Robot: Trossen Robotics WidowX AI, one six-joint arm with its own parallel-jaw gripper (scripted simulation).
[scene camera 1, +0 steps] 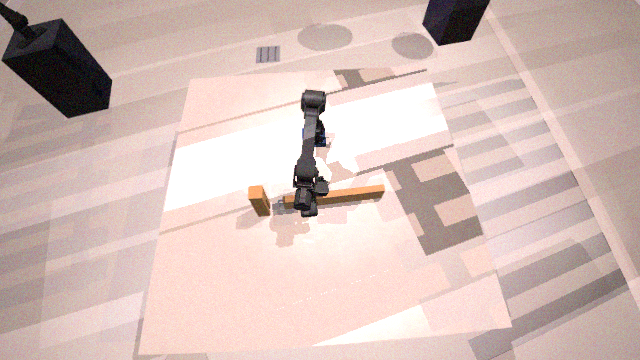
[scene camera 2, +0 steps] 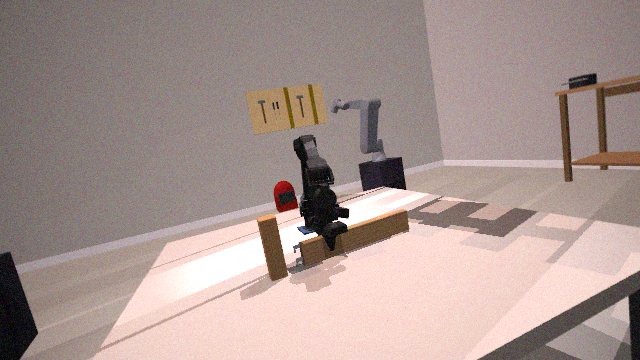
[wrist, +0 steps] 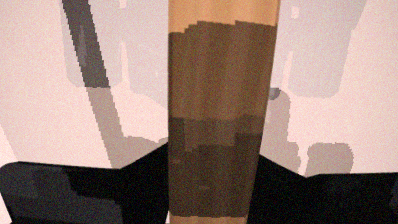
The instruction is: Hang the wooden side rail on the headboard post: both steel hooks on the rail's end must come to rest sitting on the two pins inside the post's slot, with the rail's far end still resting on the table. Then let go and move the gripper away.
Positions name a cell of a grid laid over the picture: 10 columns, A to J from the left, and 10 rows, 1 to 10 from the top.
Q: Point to a wooden side rail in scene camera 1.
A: F6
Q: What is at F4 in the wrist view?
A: A wooden side rail.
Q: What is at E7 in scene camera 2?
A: My gripper.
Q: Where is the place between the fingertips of my gripper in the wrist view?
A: At F7
